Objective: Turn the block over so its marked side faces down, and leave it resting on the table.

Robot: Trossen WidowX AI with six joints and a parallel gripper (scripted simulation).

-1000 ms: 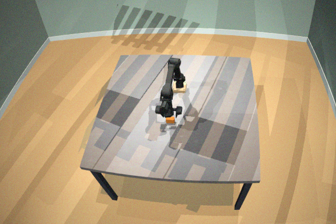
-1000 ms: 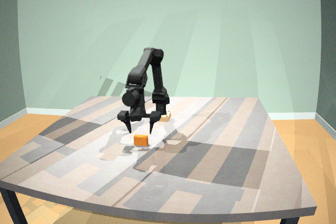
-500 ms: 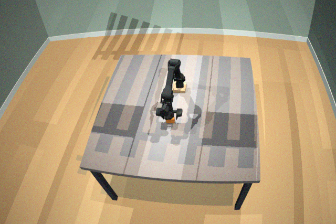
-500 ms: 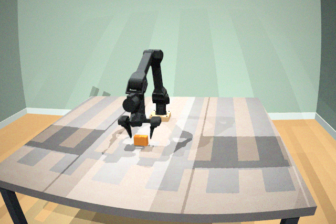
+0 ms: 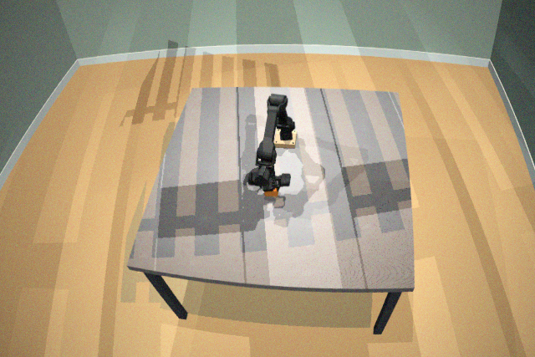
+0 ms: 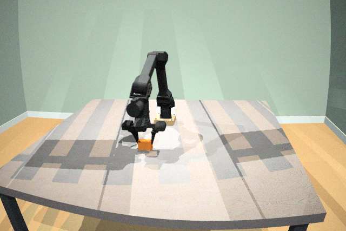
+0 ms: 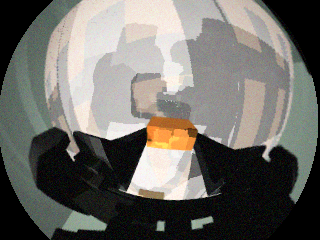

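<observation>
Now: the orange block 10 mm behind my gripper tip.
</observation>
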